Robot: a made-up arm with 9 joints. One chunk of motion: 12 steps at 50 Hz.
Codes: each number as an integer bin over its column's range. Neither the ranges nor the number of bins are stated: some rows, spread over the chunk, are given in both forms.
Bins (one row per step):
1: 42 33 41 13 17 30 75 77 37
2: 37 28 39 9 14 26 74 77 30
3: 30 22 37 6 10 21 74 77 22
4: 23 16 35 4 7 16 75 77 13
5: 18 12 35 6 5 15 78 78 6
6: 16 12 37 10 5 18 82 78 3
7: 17 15 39 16 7 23 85 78 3
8: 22 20 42 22 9 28 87 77 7
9: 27 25 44 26 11 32 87 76 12
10: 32 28 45 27 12 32 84 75 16
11: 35 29 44 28 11 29 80 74 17
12: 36 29 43 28 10 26 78 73 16
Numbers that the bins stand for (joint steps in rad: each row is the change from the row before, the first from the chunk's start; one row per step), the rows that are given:
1: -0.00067 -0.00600 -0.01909 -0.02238 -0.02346 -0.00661 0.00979 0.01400 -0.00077
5: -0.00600 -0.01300 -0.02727 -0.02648 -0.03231 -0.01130 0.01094 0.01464 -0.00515
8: -0.00511 -0.01033 -0.01773 -0.01711 -0.02936 -0.00723 0.01439 0.01400 -0.00501
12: -0.00200 -0.00733 -0.01636 -0.01360 -0.02863 -0.00786 0.01094 0.01145 -0.00374
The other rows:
2: -0.00178 -0.00767 -0.02182 -0.02473 -0.02568 -0.00786 0.00940 0.01400 -0.00176
3: -0.00333 -0.00967 -0.02455 -0.02648 -0.02863 -0.00942 0.00940 0.01400 -0.00289
4: -0.00489 -0.01167 -0.02727 -0.02766 -0.03084 -0.01099 0.00979 0.01400 -0.00416
6: -0.00644 -0.01300 -0.02455 -0.02414 -0.03231 -0.01036 0.01247 0.01464 -0.00558
7: -0.00622 -0.01200 -0.02182 -0.02063 -0.03084 -0.00880 0.01363 0.01464 -0.00558
9: -0.00400 -0.00867 -0.01500 -0.01477 -0.02789 -0.00598 0.01439 0.01336 -0.00430
10: -0.00289 -0.00767 -0.01364 -0.01418 -0.02715 -0.00598 0.01324 0.01273 -0.00374
11: -0.00222 -0.00733 -0.01500 -0.01360 -0.02789 -0.00692 0.01171 0.01209 -0.00360

